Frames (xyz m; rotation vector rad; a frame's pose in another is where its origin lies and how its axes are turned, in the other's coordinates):
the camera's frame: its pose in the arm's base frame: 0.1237 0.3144 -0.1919 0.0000 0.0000 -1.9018
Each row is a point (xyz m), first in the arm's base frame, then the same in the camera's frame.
Working: the arm's base frame: its pose in the camera's frame: 0.3375 -0.0148 0.1919 0.0000 0.0000 1.9018

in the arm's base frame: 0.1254 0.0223 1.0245
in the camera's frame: 0.2757 0.0965 1.2164
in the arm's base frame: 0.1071 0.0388 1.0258
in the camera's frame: 0.2660 0.0739 1.2177
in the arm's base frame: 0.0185 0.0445 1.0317
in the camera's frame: 0.2894 -0.0118 1.2236
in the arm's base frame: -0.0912 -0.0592 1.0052
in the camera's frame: 0.4232 -0.0818 1.1971
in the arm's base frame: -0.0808 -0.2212 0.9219
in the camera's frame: 0.5730 -0.0193 1.1138
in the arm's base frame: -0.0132 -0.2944 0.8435
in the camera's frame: 0.6202 0.0684 1.0354
